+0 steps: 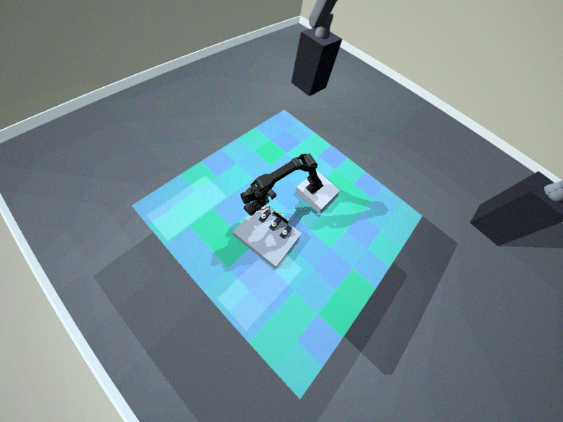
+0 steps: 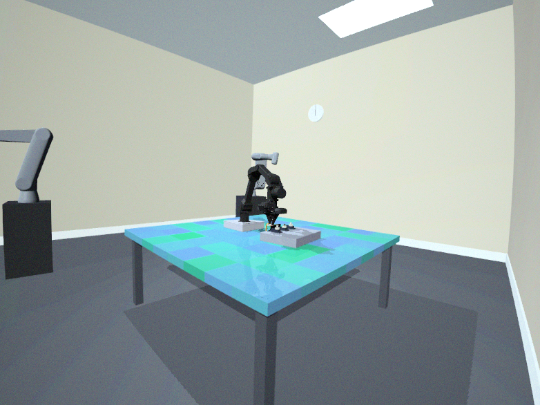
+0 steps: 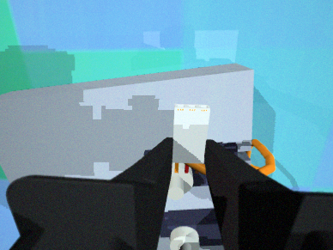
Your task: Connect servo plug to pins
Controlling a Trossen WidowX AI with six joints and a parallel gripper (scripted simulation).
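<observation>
Right now my gripper tip is 60 mm past the red band, 70 mm to the right of it and 20 mm above it. From my gripper tip the other things lie so: grey printed holder 90 mm ahead, 140 mm to the left, 70 mm below; white dot 60 mm behind, 70 mm to the left, 20 mm below.
</observation>
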